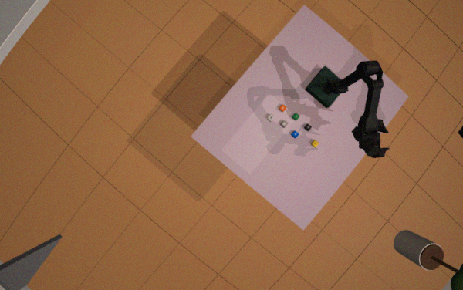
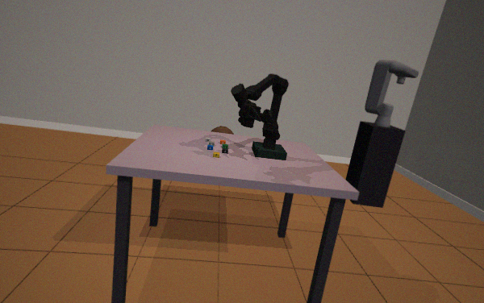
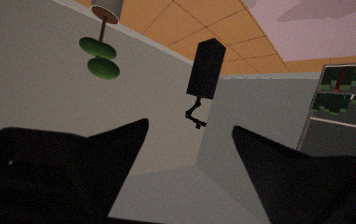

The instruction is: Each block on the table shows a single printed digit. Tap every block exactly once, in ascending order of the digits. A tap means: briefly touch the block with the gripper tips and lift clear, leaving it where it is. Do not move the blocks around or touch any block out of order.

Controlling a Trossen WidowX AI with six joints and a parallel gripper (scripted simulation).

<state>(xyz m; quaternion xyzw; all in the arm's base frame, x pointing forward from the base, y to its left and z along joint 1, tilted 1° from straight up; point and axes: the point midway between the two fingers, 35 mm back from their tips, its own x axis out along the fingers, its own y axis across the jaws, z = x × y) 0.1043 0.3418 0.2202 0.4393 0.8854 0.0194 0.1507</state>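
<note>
Right now the white block is 51 cm to the right of my gripper tip, 28 cm ahead of it and 24 cm below it. From my gripper tip the other things lie so: yellow block (24 cm below, 21 cm to the right, 21 cm ahead); then blue block (34 cm to the right, 25 cm ahead, 24 cm below); then dark block (31 cm to the right, 24 cm below, 17 cm ahead).
</note>
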